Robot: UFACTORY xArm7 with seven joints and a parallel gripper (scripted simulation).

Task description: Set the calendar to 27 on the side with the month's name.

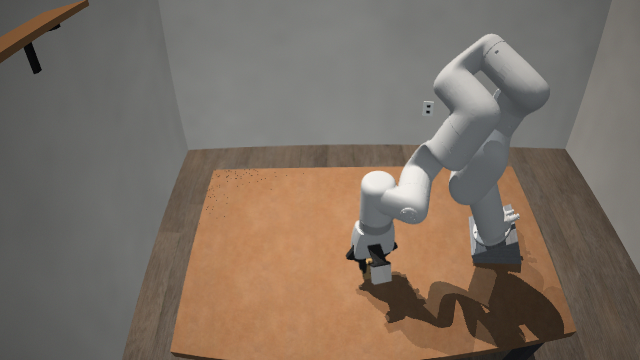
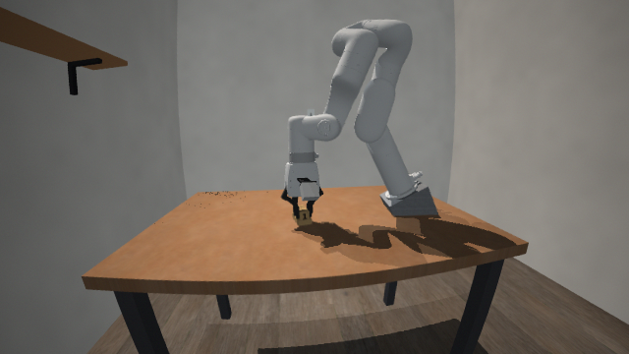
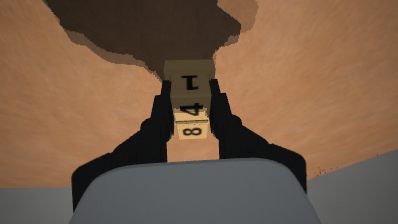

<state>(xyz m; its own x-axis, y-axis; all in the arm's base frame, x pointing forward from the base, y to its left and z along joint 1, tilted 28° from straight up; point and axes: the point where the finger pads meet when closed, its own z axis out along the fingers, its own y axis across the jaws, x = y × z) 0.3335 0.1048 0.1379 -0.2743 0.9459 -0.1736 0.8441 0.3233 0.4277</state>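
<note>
Right now my hand is 1 cm above the wooden digit cube. Also, from my hand: wooden calendar tray: 3 cm below, 2 cm to the right.
</note>
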